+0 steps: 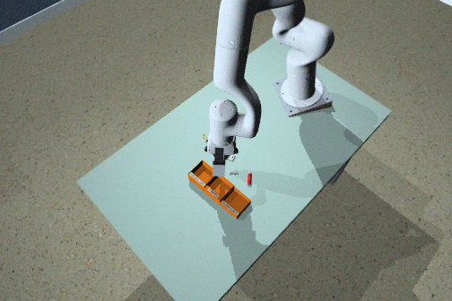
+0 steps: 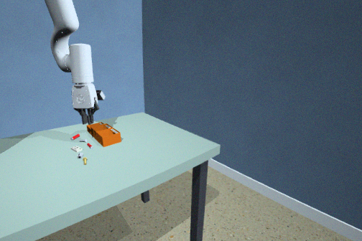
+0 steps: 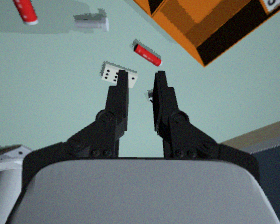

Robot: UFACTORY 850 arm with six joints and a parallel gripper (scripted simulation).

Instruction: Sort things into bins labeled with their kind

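Right now the white domino is 70 mm behind my hand, 20 mm to the right of it and 110 mm below it. The rest, counted from my hand: grey bolt: 20 mm behind, 40 mm to the left, 110 mm below; orange bin row: 80 mm ahead, 50 mm to the left, 90 mm below; grey piece: 80 mm behind, 100 mm to the right, 110 mm below.
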